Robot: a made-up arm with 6 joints.
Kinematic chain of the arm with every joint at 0, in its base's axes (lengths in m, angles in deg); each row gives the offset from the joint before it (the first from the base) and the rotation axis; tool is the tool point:
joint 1: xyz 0 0 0.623 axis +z
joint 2: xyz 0.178 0 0 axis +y
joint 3: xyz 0 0 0.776 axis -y
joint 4: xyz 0 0 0.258 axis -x
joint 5: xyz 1.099 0 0 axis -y
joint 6: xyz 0.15 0 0 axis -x
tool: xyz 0 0 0
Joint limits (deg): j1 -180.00..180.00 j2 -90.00..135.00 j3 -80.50..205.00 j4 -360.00..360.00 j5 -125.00..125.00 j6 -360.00..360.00
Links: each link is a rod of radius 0.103 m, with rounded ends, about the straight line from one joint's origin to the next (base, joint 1, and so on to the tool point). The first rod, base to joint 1, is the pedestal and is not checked.
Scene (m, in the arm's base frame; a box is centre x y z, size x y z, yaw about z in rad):
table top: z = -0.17
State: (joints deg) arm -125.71 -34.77 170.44 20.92 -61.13 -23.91
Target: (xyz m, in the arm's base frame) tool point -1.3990 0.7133 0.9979
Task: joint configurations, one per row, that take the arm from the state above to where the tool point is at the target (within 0.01 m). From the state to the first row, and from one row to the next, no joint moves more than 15 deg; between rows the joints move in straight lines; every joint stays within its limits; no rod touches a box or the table.
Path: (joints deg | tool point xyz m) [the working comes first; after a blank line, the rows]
Joints at the target: -28.99 -46.10 134.46 26.94 -52.74 -23.91
Straight joint move there: clear.

1: -111.89 -36.39 165.30 21.78 -59.93 -23.91 | 0.4484 1.2452 0.6860
2: -98.08 -38.01 160.16 22.64 -58.73 -23.91 | 0.1443 1.3678 0.7347
3: -84.26 -39.62 155.02 23.50 -57.53 -23.91 | -0.1925 1.4100 0.7853
4: -70.44 -41.24 149.88 24.36 -56.33 -23.91 | -0.5392 1.3639 0.8370
5: -56.62 -42.86 144.74 25.22 -55.13 -23.91 | -0.8717 1.2277 0.8898
6: -42.81 -44.48 139.60 26.08 -53.93 -23.91 | -1.1656 1.0070 0.9435
7: -28.99 -46.10 134.46 26.94 -52.74 -23.91 | -1.3990 0.7133 0.9979

